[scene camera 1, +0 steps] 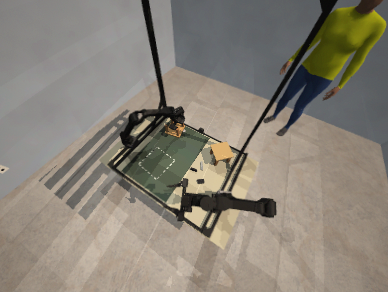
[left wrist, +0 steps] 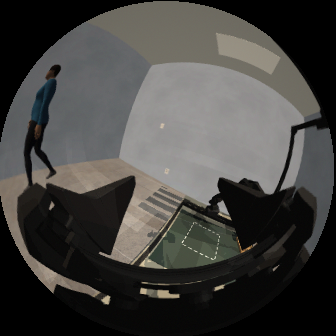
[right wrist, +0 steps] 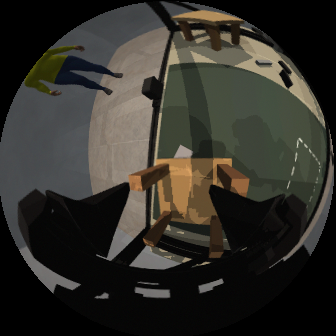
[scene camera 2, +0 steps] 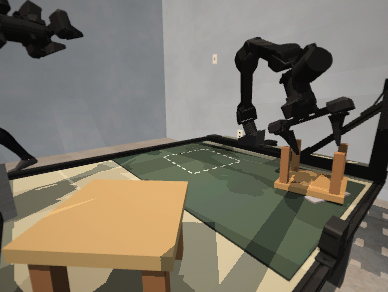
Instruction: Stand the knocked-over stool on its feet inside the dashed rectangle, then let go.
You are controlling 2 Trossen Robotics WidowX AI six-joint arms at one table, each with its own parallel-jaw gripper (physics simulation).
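Places are measured from the left arm's base along level axes (x right, y ahead, z up), in millimetres.
Pixels of known places: left gripper, fingertip midpoint: [scene camera 1: 164, 196] [left wrist: 178, 180] [scene camera 2: 74, 41]; right gripper, fingertip midpoint: [right wrist: 170, 187] [scene camera 2: 316, 150]; right arm's base at its link origin: [scene camera 1: 129, 140] [left wrist: 212, 207] [scene camera 2: 251, 133].
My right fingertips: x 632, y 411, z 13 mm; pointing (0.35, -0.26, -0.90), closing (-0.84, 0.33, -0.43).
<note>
Behind a point stands the place of what it marks.
The knocked-over stool [scene camera 1: 175, 132] {y 457, x 596, z -87 mm} [scene camera 2: 307, 191] {y 391, x 623, z -89 mm} [right wrist: 187, 192] {y 458, x 646, z -84 mm} lies upside down, seat on the green mat and four legs up, outside the dashed rectangle [scene camera 1: 156, 179] [scene camera 2: 194, 173] [left wrist: 194, 222] [right wrist: 299, 139]. A sliver of the stool [left wrist: 246, 248] {y 420, x 621, z -85 mm} shows behind a finger in the left wrist view. My right gripper [scene camera 2: 318, 149] {y 411, x 632, z 13 mm} [right wrist: 170, 187] {y 411, x 632, z 13 mm} is open and empty above the stool, its fingertips close to the leg tops; contact is unclear. My left gripper [scene camera 1: 176, 201] [scene camera 2: 73, 42] {y 349, x -94, z 312 mm} [left wrist: 178, 180] {y 349, x -94, z 312 mm} is open and empty, raised away from the stool.
An upright orange-topped stool [scene camera 1: 221, 151] {y 23, x 369, z 14 mm} [scene camera 2: 100, 215] {y -5, x 373, z 14 mm} [right wrist: 207, 18] stands on the pale tabletop. A grey bar [scene camera 1: 201, 166] {y 173, x 265, z -94 mm} [right wrist: 264, 63] and black blocks [scene camera 1: 200, 181] {y 171, x 133, z -94 mm} [right wrist: 285, 78] lie nearby. A pale flat piece [scene camera 2: 315, 199] {y 374, x 639, z -98 mm} [right wrist: 183, 151] {y 374, x 634, z -98 mm} lies by the upside-down stool. Black rails edge the table.
</note>
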